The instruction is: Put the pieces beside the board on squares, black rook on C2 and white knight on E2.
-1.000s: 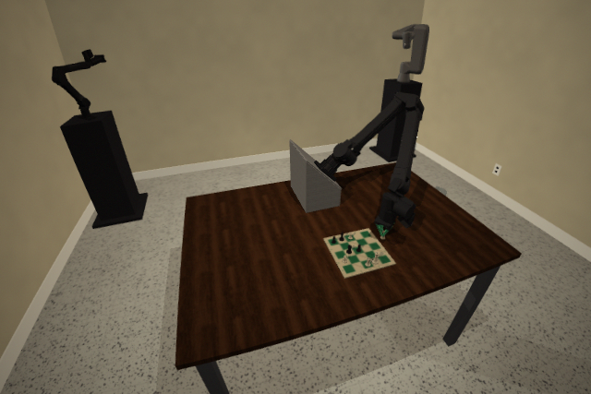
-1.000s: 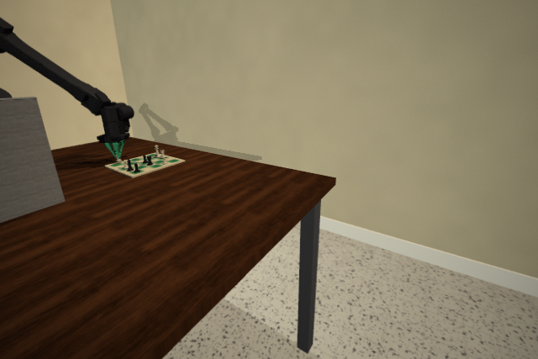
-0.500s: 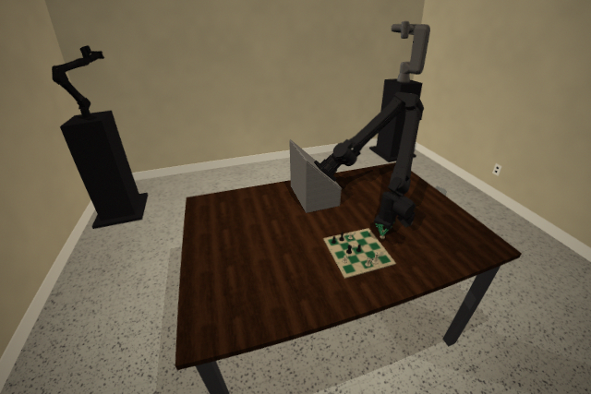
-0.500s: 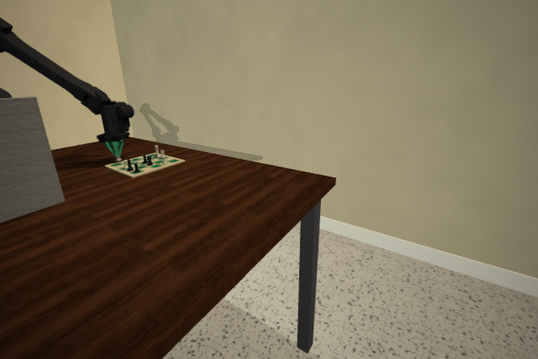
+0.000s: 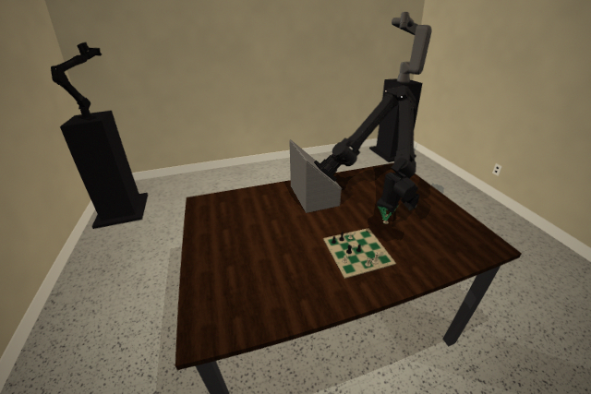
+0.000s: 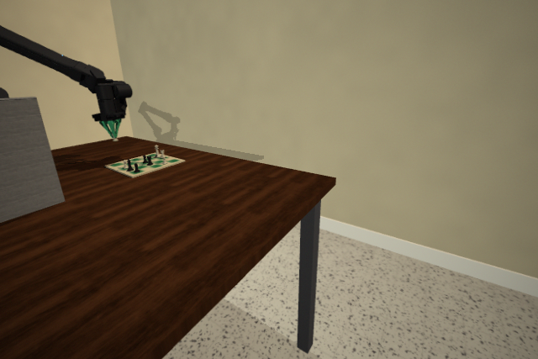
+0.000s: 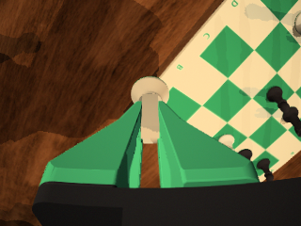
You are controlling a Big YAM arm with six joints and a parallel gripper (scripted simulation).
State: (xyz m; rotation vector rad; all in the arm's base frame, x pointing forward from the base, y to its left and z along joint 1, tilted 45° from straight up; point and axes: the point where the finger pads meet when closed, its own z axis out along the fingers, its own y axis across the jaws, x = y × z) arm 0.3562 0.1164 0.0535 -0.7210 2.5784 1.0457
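Right now the black rook is 30 mm ahead of my hand, 180 mm to the right of it and 90 mm below it. The rest, counted from my hand: green-and-cream chessboard 30 mm ahead, 140 mm to the right, 110 mm below; white knight 10 mm below.
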